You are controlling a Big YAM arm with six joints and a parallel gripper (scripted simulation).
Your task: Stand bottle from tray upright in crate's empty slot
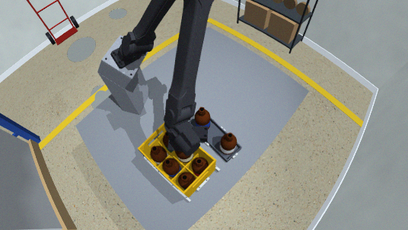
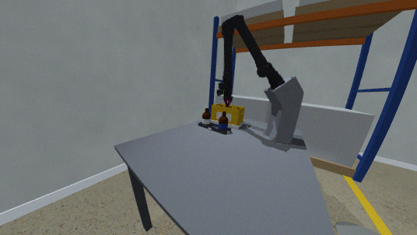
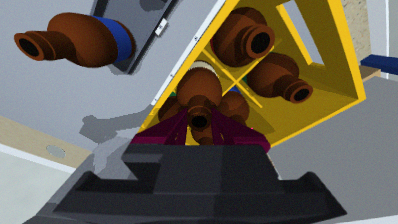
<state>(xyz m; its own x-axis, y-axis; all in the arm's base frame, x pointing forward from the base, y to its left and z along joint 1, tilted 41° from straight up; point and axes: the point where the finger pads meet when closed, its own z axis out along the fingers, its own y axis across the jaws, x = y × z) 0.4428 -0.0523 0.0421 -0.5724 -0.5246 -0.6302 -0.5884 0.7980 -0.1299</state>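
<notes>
Right now my hand is 60 mm above the glass bottle. From my hand the other things lie so: yellow crate 10 mm ahead, 40 mm to the right, 100 mm below; then dark tray 10 mm ahead, 180 mm to the left, 170 mm below.
</notes>
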